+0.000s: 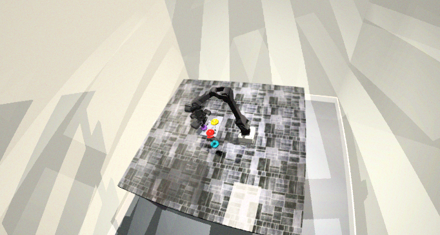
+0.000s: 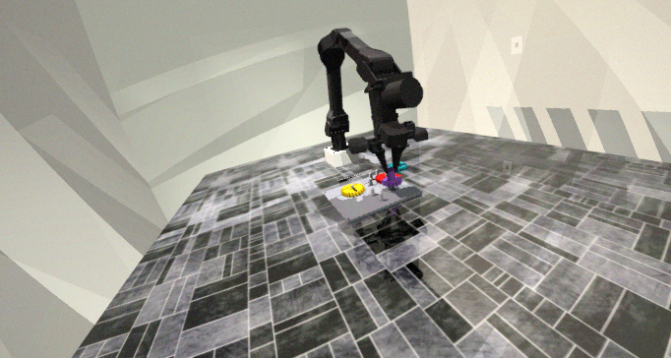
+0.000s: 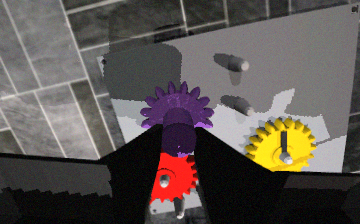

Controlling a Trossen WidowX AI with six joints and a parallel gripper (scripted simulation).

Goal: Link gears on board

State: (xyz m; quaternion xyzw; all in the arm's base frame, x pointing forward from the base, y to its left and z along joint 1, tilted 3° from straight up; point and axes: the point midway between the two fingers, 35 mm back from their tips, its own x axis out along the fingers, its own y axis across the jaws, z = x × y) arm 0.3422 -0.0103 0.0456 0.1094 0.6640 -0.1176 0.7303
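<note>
The red gear is 6 cm behind my gripper tip, 4 cm below it and 3 cm to the left of it. From my gripper tip the other things lie so: purple gear (1 cm below); then yellow gear (8 cm to the right, 6 cm behind, 4 cm below); then grey board (5 cm to the right, 5 cm below, 3 cm behind).
</note>
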